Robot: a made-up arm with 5 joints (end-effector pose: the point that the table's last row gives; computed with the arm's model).
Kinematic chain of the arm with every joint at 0, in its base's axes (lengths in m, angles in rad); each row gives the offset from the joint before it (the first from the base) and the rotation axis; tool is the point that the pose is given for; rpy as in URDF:
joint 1: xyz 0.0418 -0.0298 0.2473 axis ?
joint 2: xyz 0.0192 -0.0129 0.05 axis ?
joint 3: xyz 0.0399 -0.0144 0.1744 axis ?
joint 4: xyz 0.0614 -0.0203 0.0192 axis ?
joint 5: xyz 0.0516 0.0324 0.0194 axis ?
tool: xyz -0.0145 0 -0.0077 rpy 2.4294 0.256 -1.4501
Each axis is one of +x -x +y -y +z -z.
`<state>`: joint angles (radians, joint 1 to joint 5).
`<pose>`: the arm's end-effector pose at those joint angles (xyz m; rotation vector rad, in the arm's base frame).
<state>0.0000 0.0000 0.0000 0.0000 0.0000</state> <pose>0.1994 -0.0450 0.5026 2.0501 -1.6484 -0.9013</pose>
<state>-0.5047 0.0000 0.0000 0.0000 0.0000</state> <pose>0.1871 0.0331 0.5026 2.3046 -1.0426 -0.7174</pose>
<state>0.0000 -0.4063 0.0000 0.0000 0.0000</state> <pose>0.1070 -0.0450 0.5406 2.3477 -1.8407 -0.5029</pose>
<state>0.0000 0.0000 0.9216 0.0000 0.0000</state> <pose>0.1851 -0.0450 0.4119 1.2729 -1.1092 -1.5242</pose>
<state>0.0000 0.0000 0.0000 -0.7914 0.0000</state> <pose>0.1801 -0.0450 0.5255 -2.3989 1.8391 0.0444</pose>
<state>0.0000 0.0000 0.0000 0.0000 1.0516</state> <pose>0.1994 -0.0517 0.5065 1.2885 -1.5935 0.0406</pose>
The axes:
joint 1: -z
joint 2: +y
joint 3: +y
joint 4: +y
joint 5: -x

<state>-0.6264 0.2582 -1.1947 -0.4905 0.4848</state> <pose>0.1469 0.0230 0.5551 -2.1882 1.3413 -0.6588</pose>
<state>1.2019 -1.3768 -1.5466 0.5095 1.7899</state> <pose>-0.0696 0.1952 0.3736 1.7793 1.9135 -1.5304</pose>
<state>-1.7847 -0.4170 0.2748 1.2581 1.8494</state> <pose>0.0472 0.0519 0.4768 0.8774 0.5121 1.8122</pose>
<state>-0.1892 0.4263 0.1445 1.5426 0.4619</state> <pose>0.2233 -0.0140 0.3843 0.3751 -0.0042 -1.2822</pose>
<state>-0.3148 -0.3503 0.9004 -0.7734 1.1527</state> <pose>0.1360 -0.0225 0.4832 1.5063 -1.5653 0.4437</pose>
